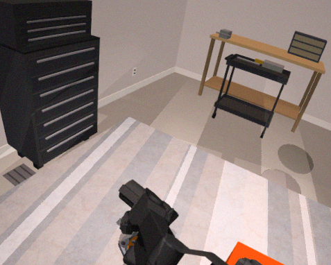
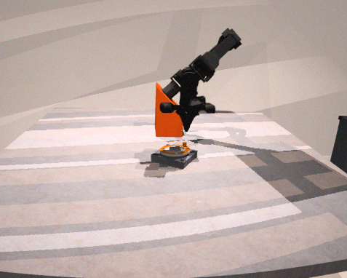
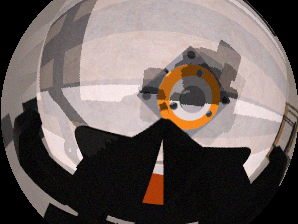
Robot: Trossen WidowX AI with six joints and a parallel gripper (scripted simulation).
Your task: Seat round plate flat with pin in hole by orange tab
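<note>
The round plate lies 60 mm below my gripper tip, 20 mm to the right of it and 10 mm ahead of it. The rest, counted from my gripper tip: dark square base: 70 mm below, 40 mm to the right, 20 mm ahead.
</note>
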